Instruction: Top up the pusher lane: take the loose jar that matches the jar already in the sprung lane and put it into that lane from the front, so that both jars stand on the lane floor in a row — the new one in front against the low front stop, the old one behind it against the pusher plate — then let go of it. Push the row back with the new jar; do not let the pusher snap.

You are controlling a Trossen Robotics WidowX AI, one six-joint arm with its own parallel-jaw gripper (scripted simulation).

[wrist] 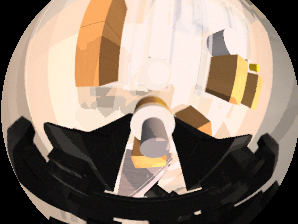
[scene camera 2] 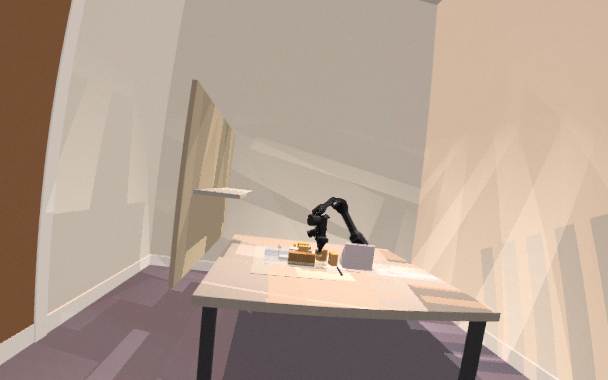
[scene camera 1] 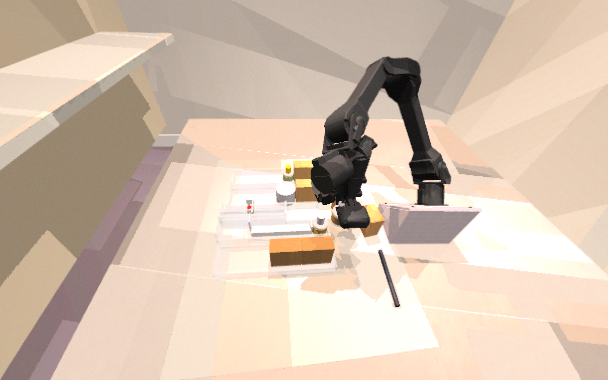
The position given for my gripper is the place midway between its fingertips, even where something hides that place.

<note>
I see my gripper (scene camera 1: 340,215), a wall shelf (scene camera 1: 51,87) and a clear sprung lane (scene camera 1: 231,227).
My gripper also shows in the wrist view (wrist: 151,118).
</note>
